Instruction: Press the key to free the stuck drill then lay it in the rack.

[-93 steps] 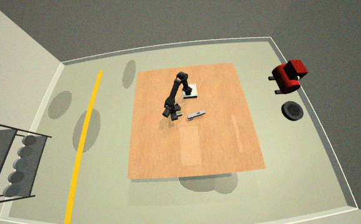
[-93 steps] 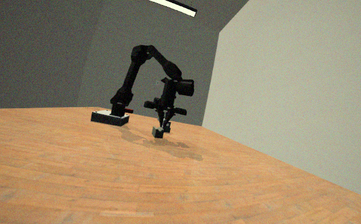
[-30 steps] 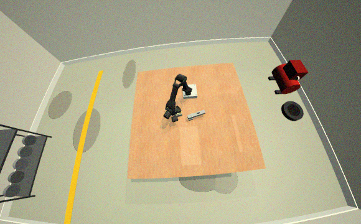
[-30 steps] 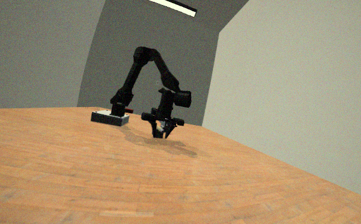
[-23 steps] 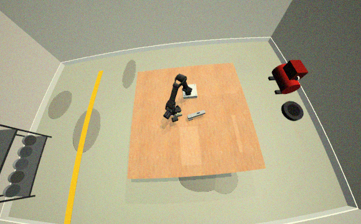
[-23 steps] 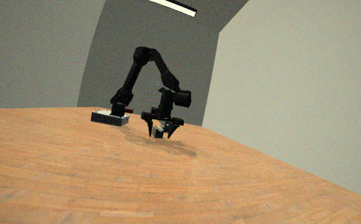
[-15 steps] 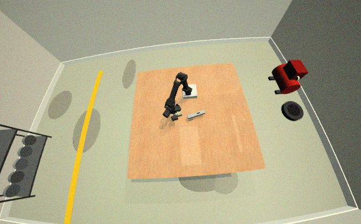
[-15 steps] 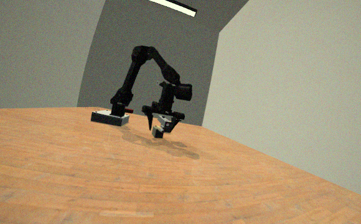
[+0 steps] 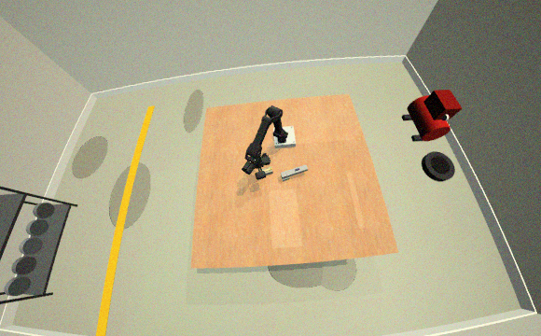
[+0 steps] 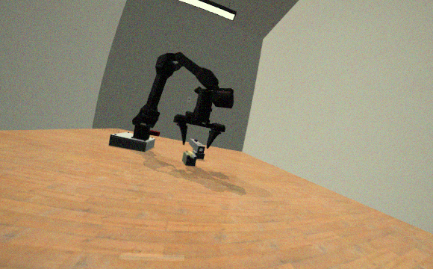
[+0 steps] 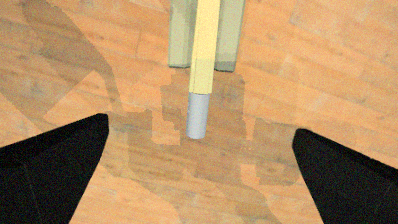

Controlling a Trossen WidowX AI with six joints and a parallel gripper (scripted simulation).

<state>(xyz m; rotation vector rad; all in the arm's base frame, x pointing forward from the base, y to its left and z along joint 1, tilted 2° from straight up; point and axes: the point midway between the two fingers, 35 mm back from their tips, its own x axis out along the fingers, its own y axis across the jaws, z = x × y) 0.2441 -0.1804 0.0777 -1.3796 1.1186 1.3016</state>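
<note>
Now: the drill 4 cm to the left of my gripper tip, 4 cm below it and 1 cm behind it. From my gripper tip the other things lie so: rack 6 cm below, 5 cm to the left, 1 cm behind; grey housing block 23 cm to the left, 3 cm below, 3 cm ahead.
</note>
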